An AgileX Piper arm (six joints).
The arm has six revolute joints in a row. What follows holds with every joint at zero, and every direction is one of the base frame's.
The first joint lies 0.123 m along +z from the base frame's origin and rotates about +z.
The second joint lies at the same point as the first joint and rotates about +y.
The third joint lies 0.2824 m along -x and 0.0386 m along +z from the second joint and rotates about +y.
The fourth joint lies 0.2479 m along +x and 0.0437 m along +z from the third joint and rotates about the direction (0.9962, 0, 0.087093).
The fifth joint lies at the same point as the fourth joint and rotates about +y.
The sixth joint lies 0.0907 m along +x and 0.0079 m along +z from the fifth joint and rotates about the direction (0.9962, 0, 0.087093).
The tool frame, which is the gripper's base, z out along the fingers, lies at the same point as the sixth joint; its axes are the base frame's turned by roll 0, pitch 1.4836 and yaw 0 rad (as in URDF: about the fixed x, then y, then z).
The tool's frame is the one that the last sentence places.
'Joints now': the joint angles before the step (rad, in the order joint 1, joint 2, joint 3, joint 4, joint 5, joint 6). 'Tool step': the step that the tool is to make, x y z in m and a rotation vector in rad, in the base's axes. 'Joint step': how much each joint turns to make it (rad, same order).
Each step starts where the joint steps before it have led.
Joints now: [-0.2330 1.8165 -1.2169 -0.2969 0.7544 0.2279]
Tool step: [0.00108 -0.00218 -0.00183 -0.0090 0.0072 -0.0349]
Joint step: [0.0000 0.0112 -0.0082 -0.0268 0.0127 0.0482]
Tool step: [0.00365 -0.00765 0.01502 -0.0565 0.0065 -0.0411]
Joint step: [-0.0022 0.0000 -0.0583 -0.0694 0.0696 0.0541]
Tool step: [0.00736 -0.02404 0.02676 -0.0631 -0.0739 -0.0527]
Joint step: [-0.0470 0.0000 -0.0959 -0.0511 0.0166 0.0223]
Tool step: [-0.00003 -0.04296 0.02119 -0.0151 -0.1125 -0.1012]
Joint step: [-0.1081 0.0147 -0.0932 0.0183 -0.0354 0.0019]
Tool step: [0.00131 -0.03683 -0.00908 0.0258 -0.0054 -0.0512]
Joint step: [-0.0883 0.0713 -0.0736 0.0547 -0.0091 -0.0587]
